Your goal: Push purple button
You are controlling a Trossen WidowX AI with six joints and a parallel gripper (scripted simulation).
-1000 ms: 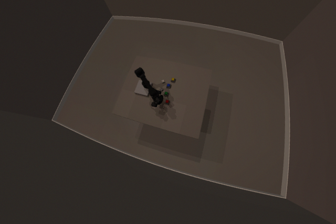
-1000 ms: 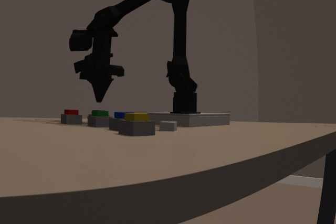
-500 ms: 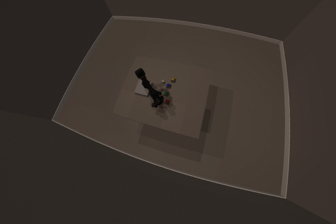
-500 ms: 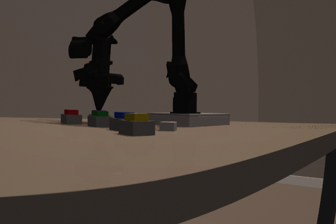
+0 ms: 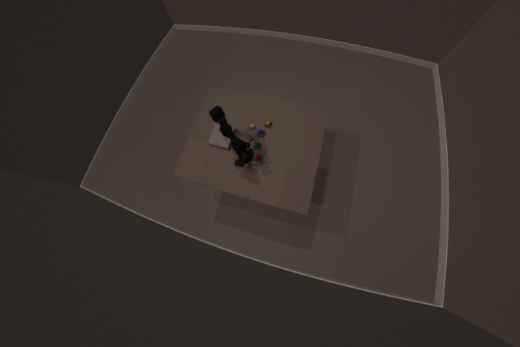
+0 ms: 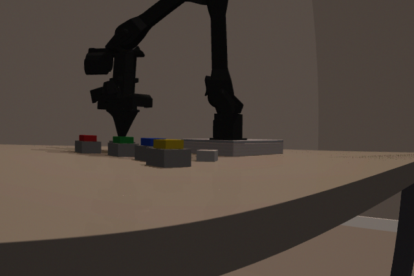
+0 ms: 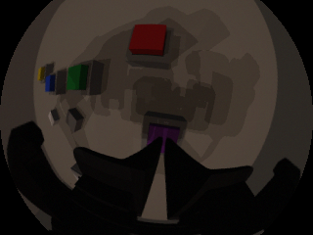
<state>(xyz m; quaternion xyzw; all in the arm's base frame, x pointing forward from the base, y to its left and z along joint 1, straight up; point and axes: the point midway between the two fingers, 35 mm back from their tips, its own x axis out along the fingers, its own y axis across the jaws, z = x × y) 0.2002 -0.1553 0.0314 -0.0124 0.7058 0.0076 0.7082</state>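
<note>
Right now the purple button is 1 cm below my gripper tip. Round my gripper tip: red button: 10 cm ahead, 3 cm to the left; blue button: 24 cm to the left, 6 cm ahead; green button: 13 cm to the left, 6 cm ahead.
</note>
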